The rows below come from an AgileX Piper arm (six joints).
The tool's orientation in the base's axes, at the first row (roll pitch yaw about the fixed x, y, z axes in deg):
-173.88 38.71 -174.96
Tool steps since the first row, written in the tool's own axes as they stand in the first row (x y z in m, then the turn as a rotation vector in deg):
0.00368 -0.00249 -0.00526 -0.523 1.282 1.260
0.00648 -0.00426 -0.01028 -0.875 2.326 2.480
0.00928 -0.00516 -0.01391 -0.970 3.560 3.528
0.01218 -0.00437 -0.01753 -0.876 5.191 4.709
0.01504 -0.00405 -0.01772 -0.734 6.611 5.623
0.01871 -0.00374 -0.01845 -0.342 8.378 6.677
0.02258 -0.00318 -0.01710 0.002 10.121 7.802
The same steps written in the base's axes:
-0.00612 -0.00246 0.00199 1.172 1.248 -0.757
-0.01141 -0.00416 0.00428 2.191 2.250 -1.570
-0.01585 -0.00506 0.00542 2.898 3.431 -2.427
-0.02040 -0.00428 0.00635 3.533 4.989 -3.538
-0.02275 -0.00415 0.00468 3.968 6.347 -4.454
-0.02607 -0.00406 0.00293 4.289 8.026 -5.664
-0.02824 -0.00383 -0.00059 4.692 9.681 -6.897

